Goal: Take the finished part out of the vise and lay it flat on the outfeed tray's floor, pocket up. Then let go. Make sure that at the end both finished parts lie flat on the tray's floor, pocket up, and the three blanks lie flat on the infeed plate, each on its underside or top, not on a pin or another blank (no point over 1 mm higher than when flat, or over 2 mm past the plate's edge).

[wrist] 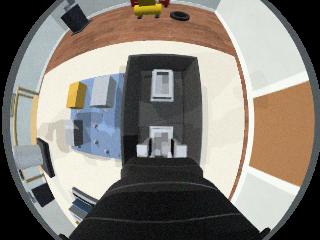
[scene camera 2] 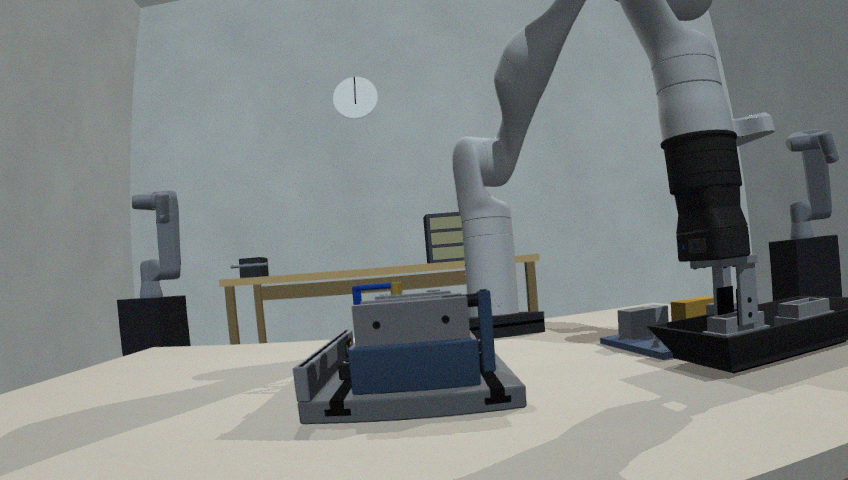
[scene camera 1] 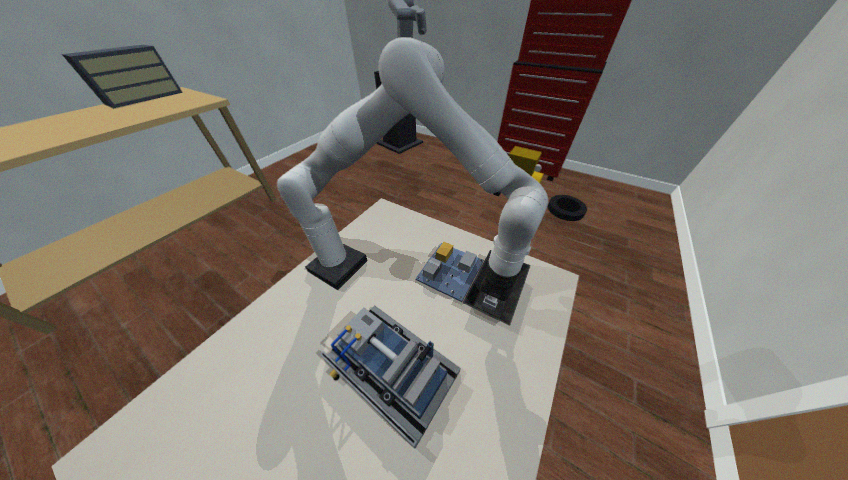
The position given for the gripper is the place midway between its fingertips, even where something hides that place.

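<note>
There's a blue fixture plate (scene camera 1: 460,283), and you get the plate again in the wrist view, that's the plate (wrist: 107,134), and in the other scene view it's the plate (scene camera 2: 642,345). A yellow block (scene camera 2: 693,307) is visible too. As for the gripper (scene camera 2: 735,322), the wrist view has the gripper (wrist: 161,144) as well.
</note>
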